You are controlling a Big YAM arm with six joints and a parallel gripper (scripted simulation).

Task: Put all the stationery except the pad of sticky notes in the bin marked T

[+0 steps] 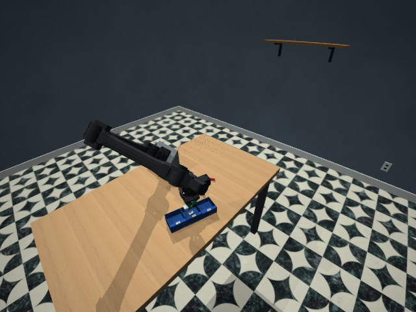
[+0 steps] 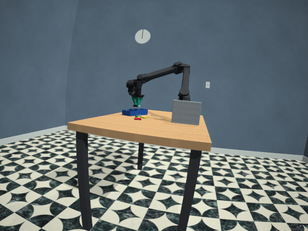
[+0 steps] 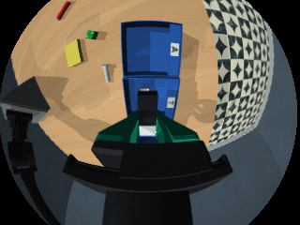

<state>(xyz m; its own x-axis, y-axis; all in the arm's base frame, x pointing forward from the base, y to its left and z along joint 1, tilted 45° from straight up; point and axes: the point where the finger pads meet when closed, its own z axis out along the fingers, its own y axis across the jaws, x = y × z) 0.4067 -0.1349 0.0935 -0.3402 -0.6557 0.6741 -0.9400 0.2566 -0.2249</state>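
My hand is 10 mm short of the blue bin and 60 mm above it. Also, from my hand: small green item: 50 mm behind, 150 mm to the left, 70 mm below; then white object: 60 mm below; then black-and-white marker-like item: 10 mm to the right.
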